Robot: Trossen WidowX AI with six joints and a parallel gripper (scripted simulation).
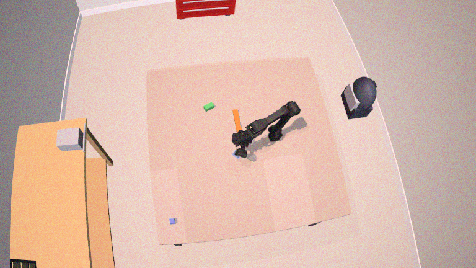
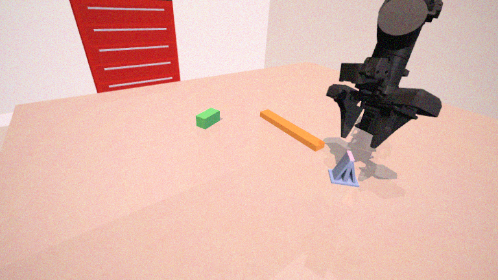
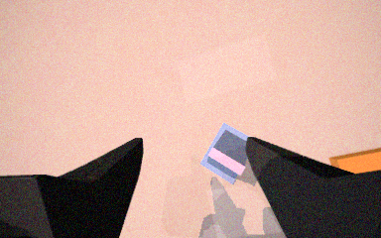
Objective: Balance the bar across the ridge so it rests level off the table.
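Now: gripper tip 6 cm past the orange bar, 22 cm to the left of it and 10 cm above it. Also, from my gripper tip: small purple cube: 45 cm ahead, 39 cm to the left, 9 cm below; green block: 12 cm ahead, 37 cm to the right, 9 cm below; ridge: 2 cm behind, 1 cm to the right, 8 cm below.
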